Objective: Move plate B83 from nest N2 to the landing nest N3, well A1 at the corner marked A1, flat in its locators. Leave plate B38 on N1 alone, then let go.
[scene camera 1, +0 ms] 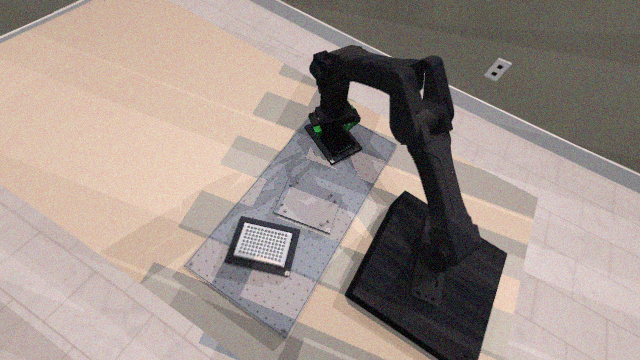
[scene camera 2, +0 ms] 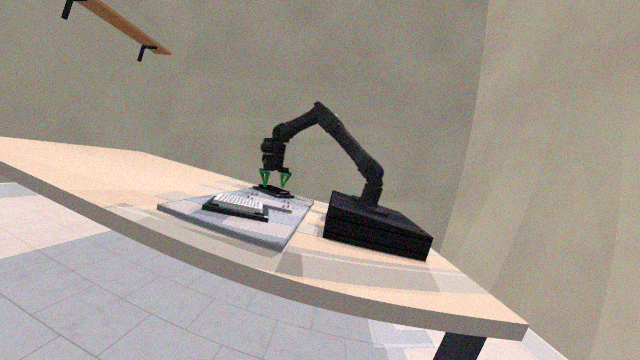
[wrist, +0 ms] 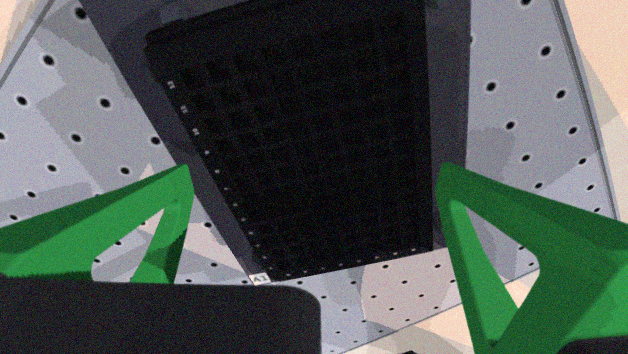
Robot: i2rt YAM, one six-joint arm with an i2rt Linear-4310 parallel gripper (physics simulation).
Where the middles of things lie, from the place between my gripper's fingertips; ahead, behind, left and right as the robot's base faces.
Now: hand 24 cm to the right of the grey nest (scene camera 1: pixel 303 202), 2 cm above it and 1 cm past it.
